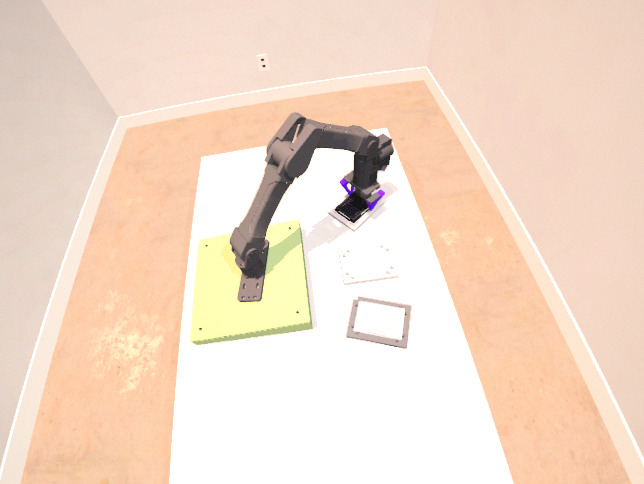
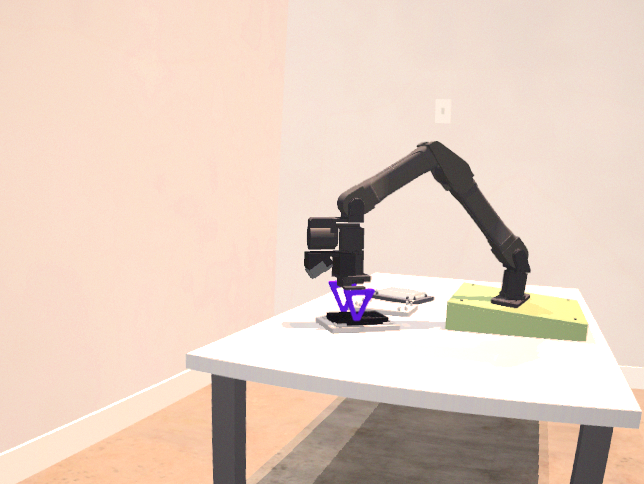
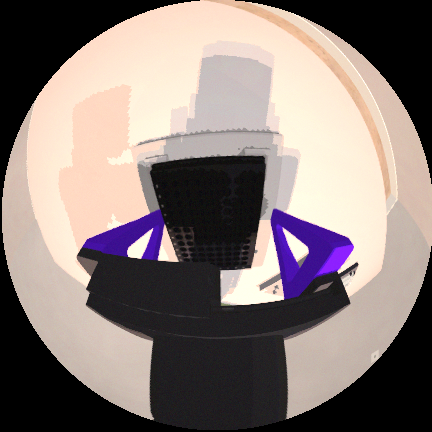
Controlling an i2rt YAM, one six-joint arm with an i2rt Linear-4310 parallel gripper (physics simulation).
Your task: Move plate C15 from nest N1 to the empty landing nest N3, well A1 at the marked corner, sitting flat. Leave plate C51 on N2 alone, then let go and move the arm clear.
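Observation:
Plate C15 (image 1: pixel 351 209) (image 2: pixel 372 316) (image 3: pixel 209 193) is a black well plate. It lies flat on the pale nest N1 (image 1: pixel 354 225) (image 2: pixel 333 326) at the far side of the table. My gripper (image 1: pixel 360 195) (image 2: pixel 354 312) (image 3: pixel 217 214) is lowered over the plate, its purple fingers wide open on either side of it; I cannot tell if they touch it. The empty white nest N3 (image 1: pixel 367 264) (image 2: pixel 400 310) lies just in front of N1. Plate C51 (image 1: pixel 380 320) (image 2: pixel 403 296), white with a grey rim, sits on N2 nearer the front.
The arm's base stands on a light green block (image 1: pixel 249 307) (image 2: pixel 515 317) to the left of the nests. Everything rests on a white table (image 1: pixel 311 417) (image 2: pixel 416 375) in a bare room with walls close by.

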